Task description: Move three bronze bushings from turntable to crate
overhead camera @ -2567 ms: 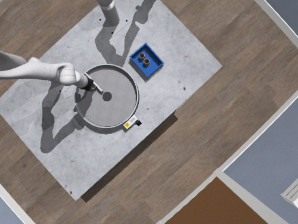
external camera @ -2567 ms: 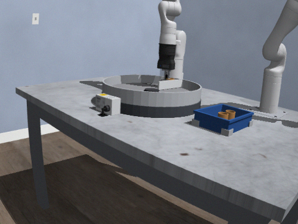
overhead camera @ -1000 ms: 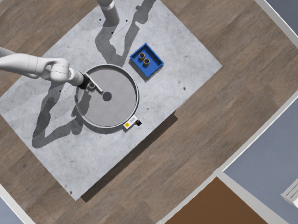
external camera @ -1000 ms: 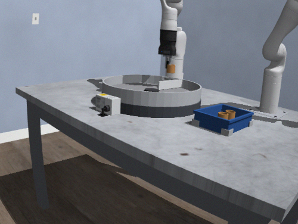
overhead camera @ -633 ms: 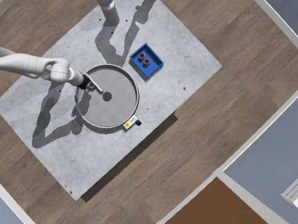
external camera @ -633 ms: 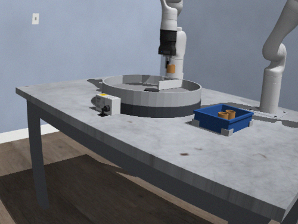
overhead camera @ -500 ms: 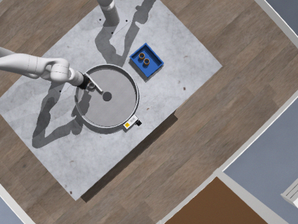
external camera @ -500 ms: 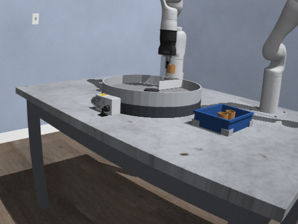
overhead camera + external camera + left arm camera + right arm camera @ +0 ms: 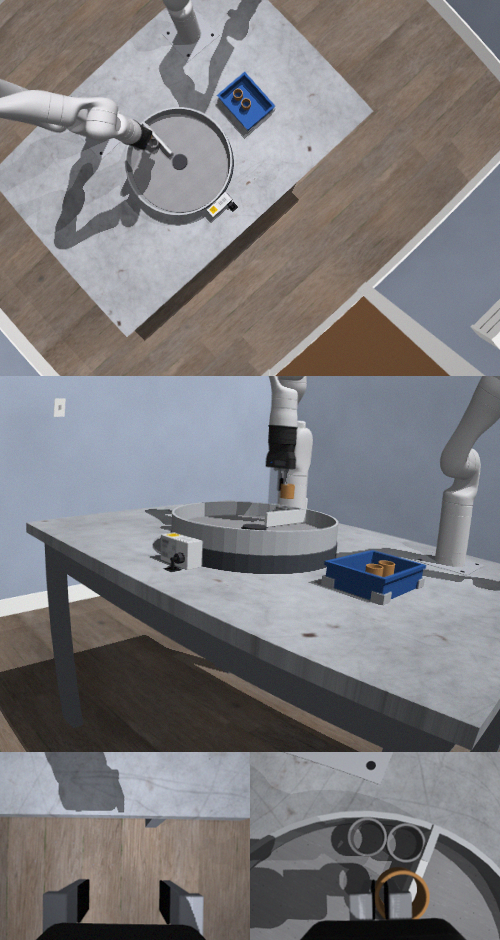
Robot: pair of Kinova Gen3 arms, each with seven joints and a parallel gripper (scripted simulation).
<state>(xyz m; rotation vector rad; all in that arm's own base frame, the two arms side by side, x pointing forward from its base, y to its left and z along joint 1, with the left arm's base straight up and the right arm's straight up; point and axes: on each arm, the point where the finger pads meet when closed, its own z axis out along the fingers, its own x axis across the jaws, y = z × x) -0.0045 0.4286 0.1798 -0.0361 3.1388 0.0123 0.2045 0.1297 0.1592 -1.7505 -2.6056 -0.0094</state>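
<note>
Right now my right hand is 380 mm to the right of the blue crate, 170 mm short of it and 130 mm above it. From my right hand the other things lie so: turntable 140 mm ahead, 110 mm below, 20 mm to the left.
</note>
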